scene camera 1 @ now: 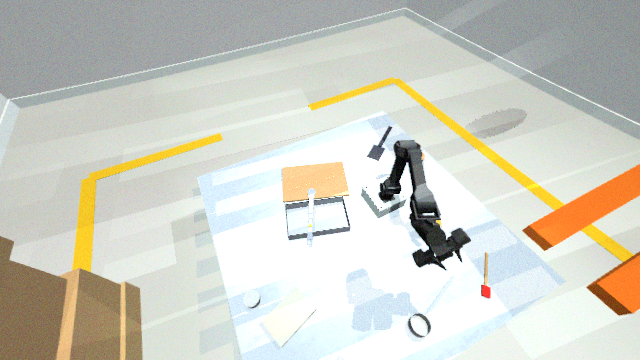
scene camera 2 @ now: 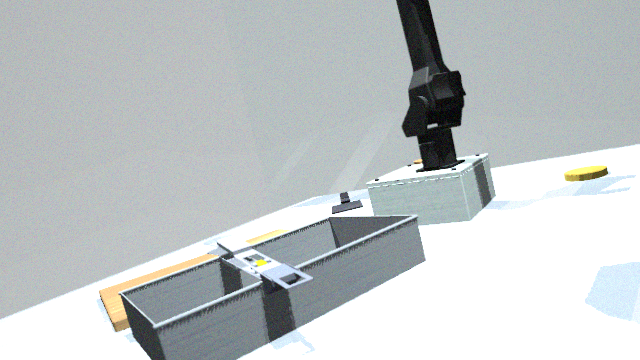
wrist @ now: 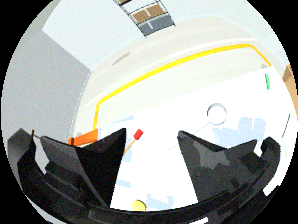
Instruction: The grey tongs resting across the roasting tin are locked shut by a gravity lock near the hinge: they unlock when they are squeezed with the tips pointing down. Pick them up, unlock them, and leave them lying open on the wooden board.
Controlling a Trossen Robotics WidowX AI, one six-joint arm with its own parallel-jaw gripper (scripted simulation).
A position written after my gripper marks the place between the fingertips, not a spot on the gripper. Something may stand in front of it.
Note:
In view: my gripper [scene camera 1: 454,266], a wooden board [scene camera 1: 328,180] and a grey roasting tin [scene camera 2: 210,303].
My gripper shows as well in the wrist view [wrist: 152,133]. The wooden board shows as well in scene camera 2 [scene camera 2: 112,302]. The grey roasting tin also shows in scene camera 1 [scene camera 1: 330,216].

